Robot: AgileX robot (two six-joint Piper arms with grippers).
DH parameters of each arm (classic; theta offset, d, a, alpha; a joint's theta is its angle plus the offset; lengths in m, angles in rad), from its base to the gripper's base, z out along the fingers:
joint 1: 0 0.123 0 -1.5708
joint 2: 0.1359 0 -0.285 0
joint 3: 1.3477 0 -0.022 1.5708
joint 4: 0 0.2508 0 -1.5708
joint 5: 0 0 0.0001 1.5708
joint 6: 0 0.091 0 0
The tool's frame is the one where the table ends.
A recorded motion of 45 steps. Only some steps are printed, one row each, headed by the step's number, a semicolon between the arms.
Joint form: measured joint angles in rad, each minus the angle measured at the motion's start. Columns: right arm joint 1, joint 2, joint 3, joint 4, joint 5, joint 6; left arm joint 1, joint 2, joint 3, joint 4, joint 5, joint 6.
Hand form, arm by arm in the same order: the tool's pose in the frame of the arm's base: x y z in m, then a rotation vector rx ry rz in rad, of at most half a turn. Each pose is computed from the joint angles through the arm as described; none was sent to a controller.
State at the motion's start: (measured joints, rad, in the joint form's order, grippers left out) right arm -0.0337 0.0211 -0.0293 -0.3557 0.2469 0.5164; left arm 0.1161 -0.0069 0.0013 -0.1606 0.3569 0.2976
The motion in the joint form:
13: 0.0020 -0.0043 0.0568 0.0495 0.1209 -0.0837; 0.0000 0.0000 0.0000 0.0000 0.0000 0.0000
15: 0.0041 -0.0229 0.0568 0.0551 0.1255 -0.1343; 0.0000 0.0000 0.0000 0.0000 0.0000 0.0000
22: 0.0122 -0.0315 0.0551 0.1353 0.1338 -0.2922; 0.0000 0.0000 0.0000 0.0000 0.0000 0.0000
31: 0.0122 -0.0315 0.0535 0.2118 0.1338 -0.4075; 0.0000 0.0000 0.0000 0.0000 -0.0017 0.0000
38: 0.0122 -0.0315 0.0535 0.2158 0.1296 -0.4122; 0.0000 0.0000 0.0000 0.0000 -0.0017 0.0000
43: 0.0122 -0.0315 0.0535 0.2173 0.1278 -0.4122; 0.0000 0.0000 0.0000 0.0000 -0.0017 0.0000
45: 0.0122 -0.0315 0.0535 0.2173 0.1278 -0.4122; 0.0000 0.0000 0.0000 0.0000 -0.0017 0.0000
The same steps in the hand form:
13: 0.0537 -0.0116 0.1715 0.2406 1.8627 -0.0237; 0.0531 0.0011 0.1814 0.0676 1.8311 0.1339
15: 0.0527 -0.0114 0.1720 0.1960 1.8546 -0.0513; 0.0531 0.0011 0.1814 0.0676 1.8311 0.1339
22: 0.0522 -0.0085 0.1717 0.0940 1.8687 -0.0777; 0.0531 0.0011 0.1814 0.0676 1.8311 0.1339
31: 0.0523 -0.0060 0.1717 0.0336 1.8746 -0.0819; 0.0531 0.0011 0.1815 0.0674 1.8294 0.1343
38: 0.0524 -0.0058 0.1721 0.0312 1.8707 -0.0808; 0.0531 0.0011 0.1815 0.0674 1.8294 0.1343
43: 0.0525 -0.0057 0.1722 0.0319 1.8689 -0.0791; 0.0531 0.0011 0.1815 0.0674 1.8294 0.1343
45: 0.0525 -0.0057 0.1722 0.0319 1.8689 -0.0791; 0.0531 0.0011 0.1815 0.0674 1.8294 0.1343

